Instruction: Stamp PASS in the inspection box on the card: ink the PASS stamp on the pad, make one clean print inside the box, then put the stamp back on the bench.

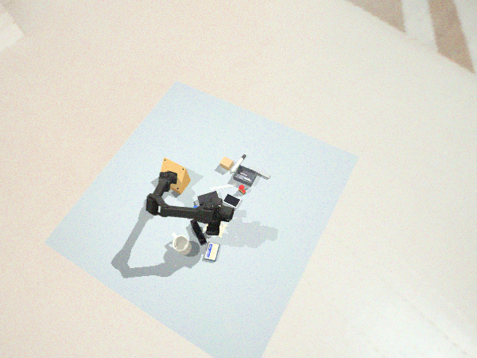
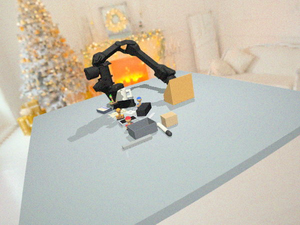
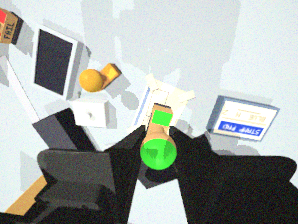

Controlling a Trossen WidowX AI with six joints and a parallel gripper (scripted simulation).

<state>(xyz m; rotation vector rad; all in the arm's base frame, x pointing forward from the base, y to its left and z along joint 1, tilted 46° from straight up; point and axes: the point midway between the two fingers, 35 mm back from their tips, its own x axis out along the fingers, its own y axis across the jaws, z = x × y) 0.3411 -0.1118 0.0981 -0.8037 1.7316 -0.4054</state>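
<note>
Right now the cream card is 90 mm below my gripper tip, 20 mm behind it and 10 mm to the right of it. Round my gripper tip: black bar (90 mm behind, 70 mm to the right, 70 mm below); orange-knobbed stamp (80 mm to the left, 60 mm below, 20 mm ahead); green-knobbed stamp (right at my gripper tip).
</note>
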